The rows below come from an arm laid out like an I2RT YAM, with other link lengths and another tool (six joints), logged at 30 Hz.
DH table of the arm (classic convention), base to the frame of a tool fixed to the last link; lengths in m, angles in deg. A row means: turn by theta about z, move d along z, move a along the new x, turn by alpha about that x. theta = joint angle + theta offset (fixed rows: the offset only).
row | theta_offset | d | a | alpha
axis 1 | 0 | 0.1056 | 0.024 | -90
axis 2 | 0 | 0 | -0.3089 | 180
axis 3 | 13.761 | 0 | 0.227 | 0
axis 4 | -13.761 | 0.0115 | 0.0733 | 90
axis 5 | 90 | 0.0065 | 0 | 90
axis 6 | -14.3 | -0.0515 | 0.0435 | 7.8
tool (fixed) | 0 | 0.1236 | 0 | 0
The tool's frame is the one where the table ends.
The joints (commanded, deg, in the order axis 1, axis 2, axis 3, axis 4, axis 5, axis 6), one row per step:
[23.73, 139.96, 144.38, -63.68, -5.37, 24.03]
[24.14, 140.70, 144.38, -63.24, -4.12, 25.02]
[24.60, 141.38, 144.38, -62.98, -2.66, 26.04]
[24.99, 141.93, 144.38, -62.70, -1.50, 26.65]
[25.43, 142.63, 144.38, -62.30, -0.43, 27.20]
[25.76, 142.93, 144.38, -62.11, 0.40, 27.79]
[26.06, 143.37, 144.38, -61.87, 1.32, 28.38]
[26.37, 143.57, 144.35, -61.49, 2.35, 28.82]
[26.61, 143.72, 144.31, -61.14, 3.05, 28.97]
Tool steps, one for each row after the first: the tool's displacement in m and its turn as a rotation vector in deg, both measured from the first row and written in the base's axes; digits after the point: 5 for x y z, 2 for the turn. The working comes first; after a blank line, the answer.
Tool pose at each row, in the base's axes (x y z in m, rotation vector in deg; the steps are taken from these numbers as rounded here):
[0.52764, 0.17693, 0.24912, -113.35, 87.34, -18.97]
[0.52861, 0.17976, 0.24319, -113.17, 88.61, -19.86]
[0.52884, 0.18255, 0.23771, -113.07, 89.99, -20.96]
[0.52914, 0.18517, 0.23347, -113.11, 90.80, -21.92]
[0.52976, 0.18865, 0.22795, -113.25, 91.46, -22.78]
[0.52942, 0.19085, 0.22573, -113.10, 92.07, -23.47]
[0.52952, 0.19283, 0.22233, -112.99, 92.78, -24.26]
[0.52946, 0.19474, 0.22135, -112.73, 93.16, -25.38]
[0.52956, 0.19647, 0.22063, -112.66, 93.20, -26.19]

[0.00097, 0.00283, -0.00593, -0.68, 0.12, -1.07]
[0.00120, 0.00562, -0.01141, -1.56, 0.25, -2.23]
[0.00150, 0.00824, -0.01565, -2.31, 0.21, -2.95]
[0.00212, 0.01172, -0.02117, -3.04, 0.20, -3.52]
[0.00178, 0.01392, -0.02339, -3.47, 0.12, -4.11]
[0.00188, 0.01590, -0.02679, -4.02, 0.06, -4.78]
[0.00182, 0.01781, -0.02777, -4.54, -0.39, -5.37]
[0.00192, 0.01954, -0.02849, -4.93, -0.78, -5.62]

